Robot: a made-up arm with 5 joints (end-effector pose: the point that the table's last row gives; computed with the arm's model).
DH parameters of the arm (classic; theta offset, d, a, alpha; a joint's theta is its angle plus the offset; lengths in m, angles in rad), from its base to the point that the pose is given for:
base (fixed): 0 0 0.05 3.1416
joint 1: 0 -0.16 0.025 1.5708
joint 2: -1.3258 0 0.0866 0
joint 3: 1.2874 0 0.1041 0
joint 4: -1.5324 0.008 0 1.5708
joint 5: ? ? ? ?
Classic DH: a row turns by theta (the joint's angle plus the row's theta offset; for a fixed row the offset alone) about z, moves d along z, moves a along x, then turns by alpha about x.
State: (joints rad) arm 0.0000 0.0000 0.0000 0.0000 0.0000
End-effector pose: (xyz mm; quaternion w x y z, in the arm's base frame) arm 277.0 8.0 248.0 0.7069 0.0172 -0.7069 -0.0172
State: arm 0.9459 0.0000 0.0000 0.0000 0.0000
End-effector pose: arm 189.3 -179.4 248.0 0.6215 -0.3067 -0.6371 -0.3373
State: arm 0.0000 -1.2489 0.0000 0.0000 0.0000
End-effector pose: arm 55.4 8.0 379.5 0.1602 0.0240 -0.9868 -0.0039
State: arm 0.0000 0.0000 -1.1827 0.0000 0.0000
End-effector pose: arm 160.8 8.0 413.1 0.1928 0.0239 -0.9809 -0.0047
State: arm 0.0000 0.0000 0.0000 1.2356 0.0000
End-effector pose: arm 225.4 8.0 175.3 0.9857 0.0041 -0.1668 -0.0240
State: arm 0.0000 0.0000 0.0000 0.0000 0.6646
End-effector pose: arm 277.0 8.0 248.0 0.6738 -0.2143 -0.6738 0.2143
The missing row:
joint 5: -0.0487 -0.077 0 0
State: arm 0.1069 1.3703 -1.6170 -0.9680 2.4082
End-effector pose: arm 287.7 -17.5 257.6 0.0762 -0.9286 -0.3260 0.1599
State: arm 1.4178 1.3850 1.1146 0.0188 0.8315
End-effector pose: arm 53.0 32.8 44.4 0.8454 0.4067 0.2068 -0.2778
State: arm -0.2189 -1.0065 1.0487 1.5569 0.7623
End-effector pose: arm 113.8 22.4 145.3 0.8932 0.0035 0.0137 0.4495
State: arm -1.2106 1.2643 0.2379 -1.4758 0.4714
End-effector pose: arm 112.8 189.5 59.8 0.4905 0.2678 -0.6443 0.5221
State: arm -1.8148 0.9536 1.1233 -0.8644 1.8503
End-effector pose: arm 21.5 81.3 26.5 0.2314 -0.0012 0.1782 -0.9564
